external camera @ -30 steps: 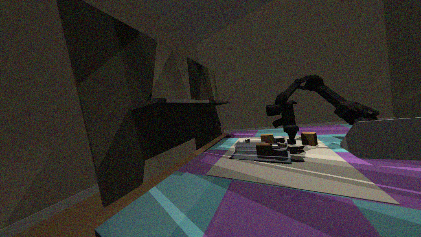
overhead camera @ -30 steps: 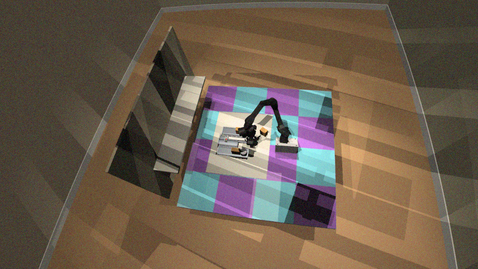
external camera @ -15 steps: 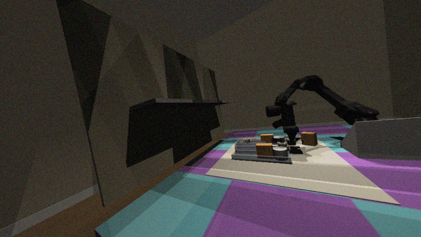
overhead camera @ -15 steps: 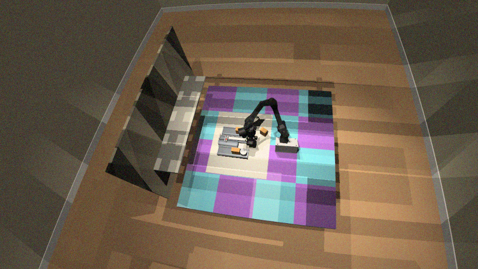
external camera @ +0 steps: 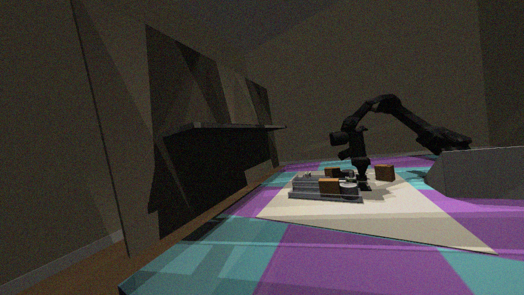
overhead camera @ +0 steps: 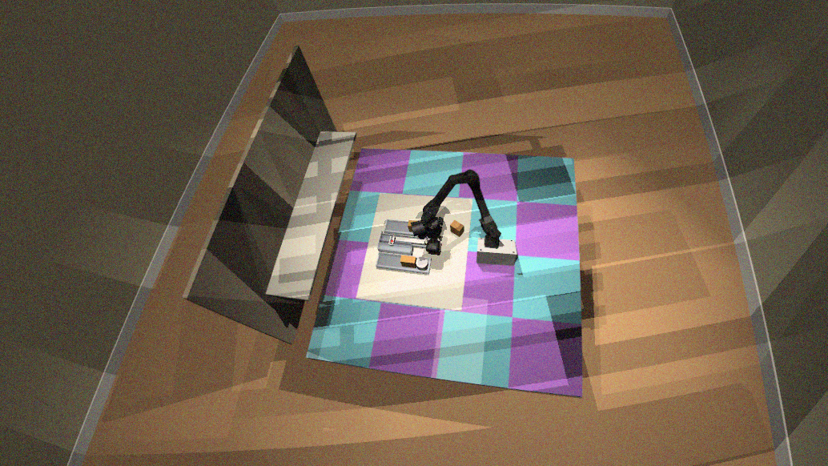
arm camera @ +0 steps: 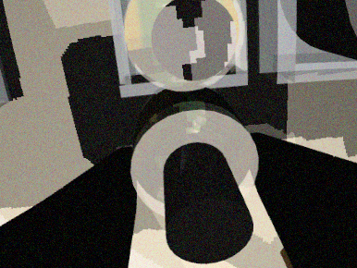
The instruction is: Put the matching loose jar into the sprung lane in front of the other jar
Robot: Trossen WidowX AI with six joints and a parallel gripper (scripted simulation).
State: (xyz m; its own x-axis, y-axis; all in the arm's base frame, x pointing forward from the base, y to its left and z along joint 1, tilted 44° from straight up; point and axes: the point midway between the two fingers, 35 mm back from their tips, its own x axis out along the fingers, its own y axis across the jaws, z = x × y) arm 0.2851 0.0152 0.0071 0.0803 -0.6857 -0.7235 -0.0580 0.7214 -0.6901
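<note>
My gripper tip is 9 cm past the brown box, 10 cm to the left of it and 1 cm above it. Round my gripper tip: lane unit (19 cm ahead, 3 cm to the left, 3 cm below).
</note>
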